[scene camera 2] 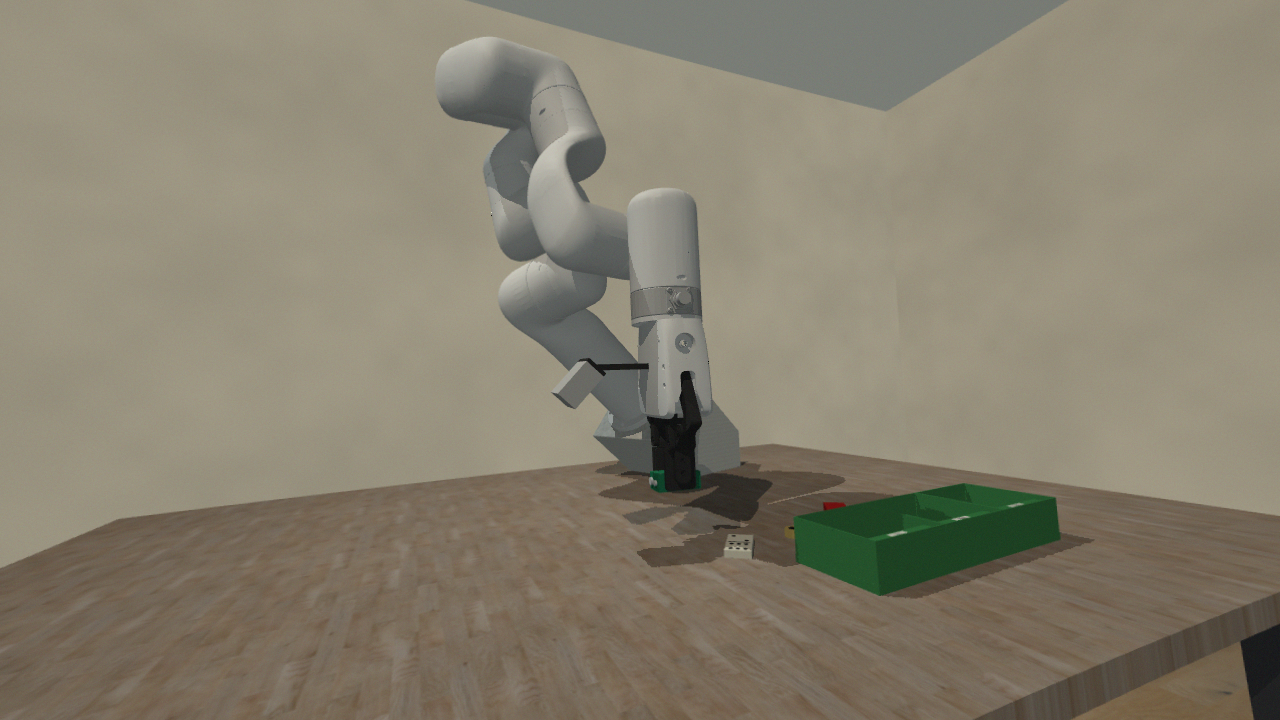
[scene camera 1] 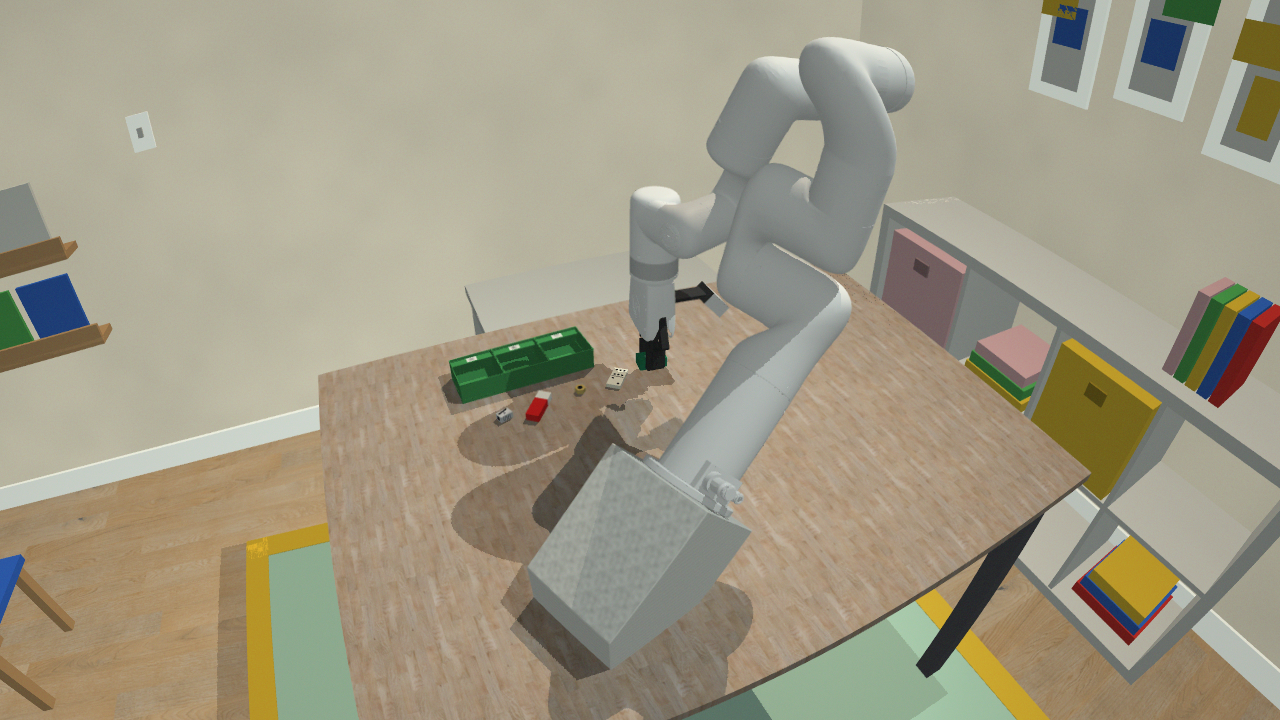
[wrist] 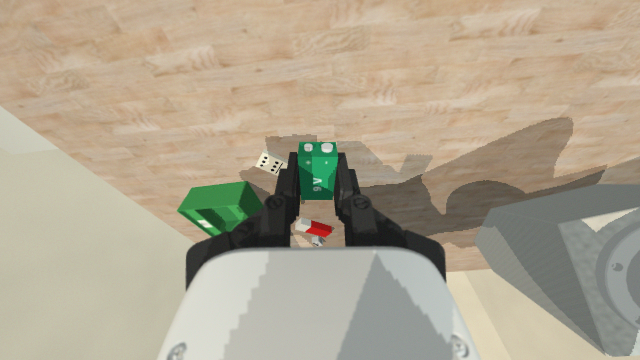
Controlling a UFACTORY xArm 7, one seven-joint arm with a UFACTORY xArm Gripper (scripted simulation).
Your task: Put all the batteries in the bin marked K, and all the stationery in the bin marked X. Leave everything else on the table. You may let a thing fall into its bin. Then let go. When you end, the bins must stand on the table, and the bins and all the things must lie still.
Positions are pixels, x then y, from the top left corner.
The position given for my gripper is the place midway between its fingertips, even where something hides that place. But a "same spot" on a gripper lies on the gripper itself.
my gripper: scene camera 2; scene camera 1 651, 362; wrist
green bin tray: scene camera 2; scene camera 1 512, 366; wrist
same spot on green bin tray: (wrist: 241, 194) = (scene camera 2: 795, 534)
same spot on my gripper: (scene camera 2: 675, 453) = (wrist: 276, 193)
